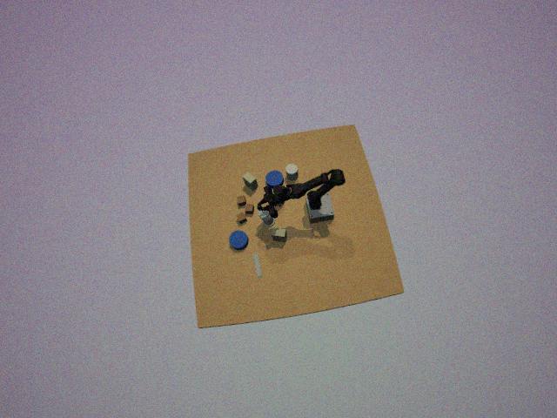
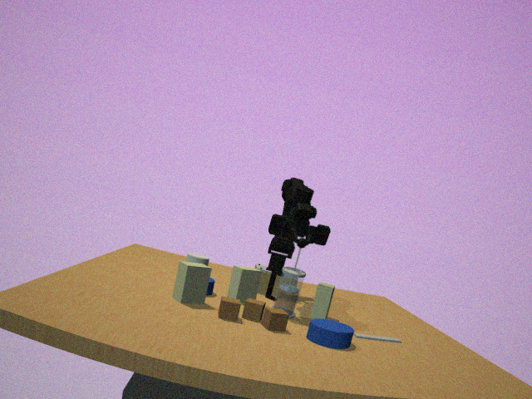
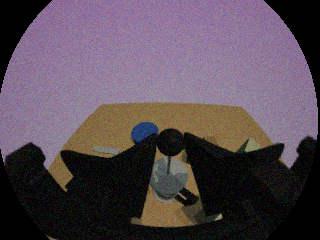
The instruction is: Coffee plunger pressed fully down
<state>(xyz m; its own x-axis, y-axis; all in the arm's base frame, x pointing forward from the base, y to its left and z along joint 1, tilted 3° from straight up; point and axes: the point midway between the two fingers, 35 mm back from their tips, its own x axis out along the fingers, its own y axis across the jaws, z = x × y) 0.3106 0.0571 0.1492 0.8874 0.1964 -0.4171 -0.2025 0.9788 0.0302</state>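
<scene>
The coffee press is 30 mm behind my gripper tip, 20 mm to the right of it and 120 mm below it. From my gripper tip the other things lie so: white cylinder (200 mm behind, 340 mm to the right, 190 mm below); then grey bar (40 mm ahead, 290 mm to the left, 230 mm below).
</scene>
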